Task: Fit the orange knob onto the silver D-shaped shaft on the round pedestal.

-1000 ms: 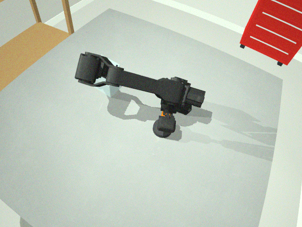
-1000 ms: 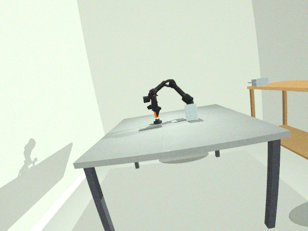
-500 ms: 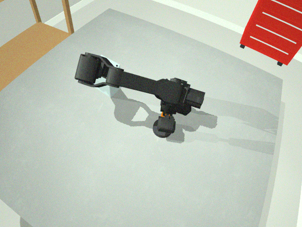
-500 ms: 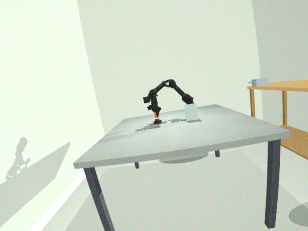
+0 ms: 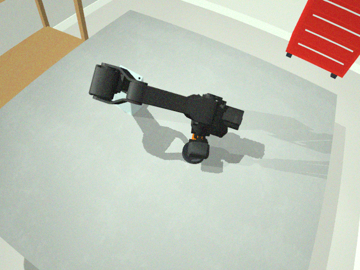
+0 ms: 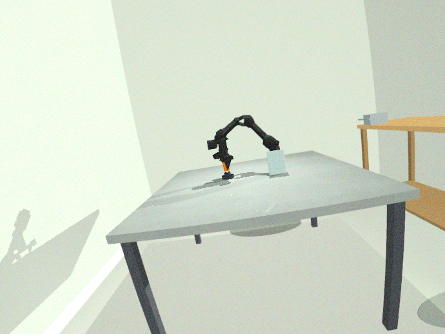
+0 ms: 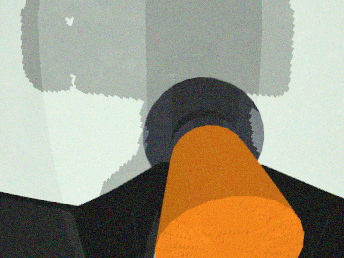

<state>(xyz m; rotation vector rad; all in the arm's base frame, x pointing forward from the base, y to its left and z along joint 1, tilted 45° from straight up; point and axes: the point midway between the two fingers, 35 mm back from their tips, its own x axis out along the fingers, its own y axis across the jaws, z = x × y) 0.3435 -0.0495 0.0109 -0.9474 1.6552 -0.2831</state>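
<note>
The round pedestal lies 30 mm below my gripper tip. From my gripper tip the other things lie so: orange knob (30 mm above).
</note>
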